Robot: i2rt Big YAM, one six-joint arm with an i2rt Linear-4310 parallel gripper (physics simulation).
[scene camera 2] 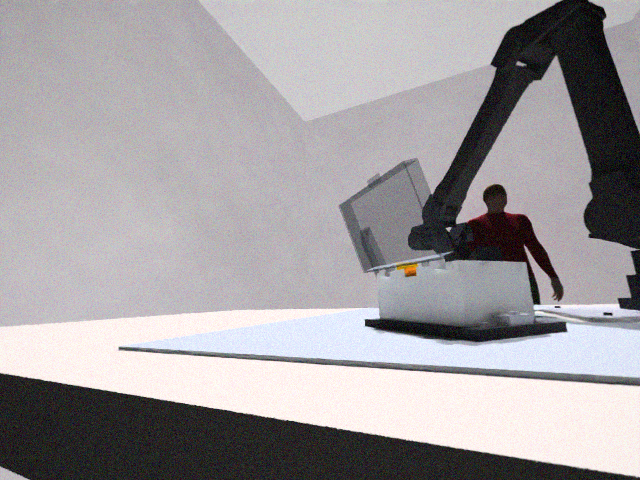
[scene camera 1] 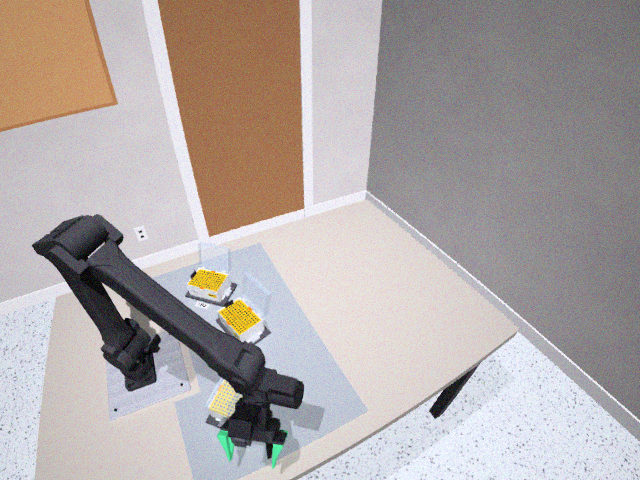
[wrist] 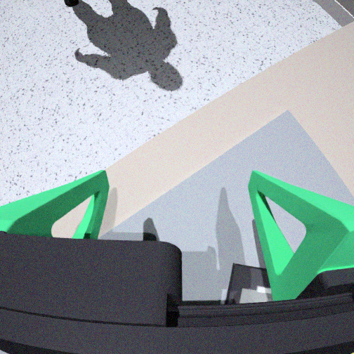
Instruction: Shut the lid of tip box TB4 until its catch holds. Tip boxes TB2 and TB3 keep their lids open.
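Seen in the pictures: gripper, fingertip midpoint: (scene camera 1: 251, 463); arm's base at its link origin: (scene camera 1: 140, 369).
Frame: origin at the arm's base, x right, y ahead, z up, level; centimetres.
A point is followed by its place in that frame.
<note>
TB4 (scene camera 1: 223, 400) @(x 22.3, y 21.1, z 7.3 cm) is the nearest box in scene camera 1, partly covered by the wrist. Its tips look pale, as through clear plastic; the lid's angle cannot be told. A corner of a box (wrist: 254, 296) on a dark base shows low in the wrist view. My gripper (scene camera 1: 252, 462) @(x 38.0, y 22.1, z 4.8 cm) (wrist: 178, 178) is open and empty, just past TB4 towards the table's front edge. TB2 (scene camera 1: 208, 281) @(x -21.0, y 27.3, z 5.2 cm) and TB3 (scene camera 1: 240, 317) @(x -1.6, y 32.8, z 5.3 cm) stand farther back with clear lids upright. In scene camera 2 a box (scene camera 2: 423, 299) @(x -26.0, y 28.9, z 2.5 cm) has its lid (scene camera 2: 387, 222) @(x -28.3, y 31.2, z 9.8 cm) tilted open; its label does not show, and my fingers are hidden.
The boxes stand on a blue-grey mat (scene camera 1: 320, 377) @(x 23.6, y 46.6, z -0.4 cm) on the beige table (scene camera 1: 413, 310) @(x 17.3, y 84.9, z -0.7 cm). The arm's base plate (scene camera 1: 155, 397) @(x 10.5, y 3.2, z 0.0 cm) lies left of the mat. A person in red (scene camera 2: 498, 232) stands beyond the table. The forearm passes over the mat between TB3 and the base.
</note>
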